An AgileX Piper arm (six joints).
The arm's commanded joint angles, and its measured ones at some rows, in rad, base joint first. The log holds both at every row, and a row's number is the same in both.
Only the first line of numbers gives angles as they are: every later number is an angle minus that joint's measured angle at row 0.
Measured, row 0: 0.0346, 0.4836, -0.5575, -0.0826, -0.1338, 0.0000
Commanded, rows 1 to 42: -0.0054, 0.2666, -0.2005, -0.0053, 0.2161, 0.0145; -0.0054, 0.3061, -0.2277, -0.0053, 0.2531, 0.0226; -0.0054, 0.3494, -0.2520, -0.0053, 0.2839, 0.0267; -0.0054, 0.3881, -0.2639, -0.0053, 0.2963, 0.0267; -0.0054, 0.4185, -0.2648, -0.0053, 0.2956, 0.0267; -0.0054, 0.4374, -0.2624, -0.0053, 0.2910, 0.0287; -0.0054, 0.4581, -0.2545, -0.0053, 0.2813, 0.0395; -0.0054, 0.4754, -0.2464, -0.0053, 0.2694, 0.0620; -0.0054, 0.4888, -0.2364, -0.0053, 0.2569, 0.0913; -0.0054, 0.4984, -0.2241, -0.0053, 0.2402, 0.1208; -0.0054, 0.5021, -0.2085, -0.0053, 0.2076, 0.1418; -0.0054, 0.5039, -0.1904, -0.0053, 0.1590, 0.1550; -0.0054, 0.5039, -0.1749, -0.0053, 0.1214, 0.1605; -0.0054, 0.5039, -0.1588, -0.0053, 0.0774, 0.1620; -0.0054, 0.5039, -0.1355, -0.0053, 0.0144, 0.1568; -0.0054, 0.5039, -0.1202, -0.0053, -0.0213, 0.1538; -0.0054, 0.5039, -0.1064, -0.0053, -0.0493, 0.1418; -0.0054, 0.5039, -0.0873, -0.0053, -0.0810, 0.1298; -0.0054, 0.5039, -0.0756, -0.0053, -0.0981, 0.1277; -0.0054, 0.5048, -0.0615, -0.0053, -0.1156, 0.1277; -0.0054, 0.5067, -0.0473, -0.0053, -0.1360, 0.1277; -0.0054, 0.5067, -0.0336, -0.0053, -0.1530, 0.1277; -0.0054, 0.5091, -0.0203, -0.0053, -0.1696, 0.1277; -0.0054, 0.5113, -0.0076, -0.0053, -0.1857, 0.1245; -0.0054, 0.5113, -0.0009, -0.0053, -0.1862, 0.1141; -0.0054, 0.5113, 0.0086, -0.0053, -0.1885, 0.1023; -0.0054, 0.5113, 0.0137, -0.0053, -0.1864, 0.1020; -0.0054, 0.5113, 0.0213, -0.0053, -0.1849, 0.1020; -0.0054, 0.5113, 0.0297, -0.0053, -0.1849, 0.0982; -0.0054, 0.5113, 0.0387, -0.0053, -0.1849, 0.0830; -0.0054, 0.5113, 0.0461, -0.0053, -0.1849, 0.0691; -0.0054, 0.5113, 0.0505, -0.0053, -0.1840, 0.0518; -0.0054, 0.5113, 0.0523, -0.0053, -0.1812, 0.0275; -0.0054, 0.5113, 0.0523, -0.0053, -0.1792, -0.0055; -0.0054, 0.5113, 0.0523, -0.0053, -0.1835, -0.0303; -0.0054, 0.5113, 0.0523, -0.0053, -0.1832, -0.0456; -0.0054, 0.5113, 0.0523, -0.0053, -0.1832, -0.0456; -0.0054, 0.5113, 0.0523, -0.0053, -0.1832, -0.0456; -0.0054, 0.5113, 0.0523, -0.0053, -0.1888, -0.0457; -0.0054, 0.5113, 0.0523, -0.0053, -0.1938, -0.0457; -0.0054, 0.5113, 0.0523, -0.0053, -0.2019, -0.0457; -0.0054, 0.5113, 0.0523, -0.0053, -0.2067, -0.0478
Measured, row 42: 0.0000, 0.5106, 0.0448, 0.0000, -0.1738, -0.0270
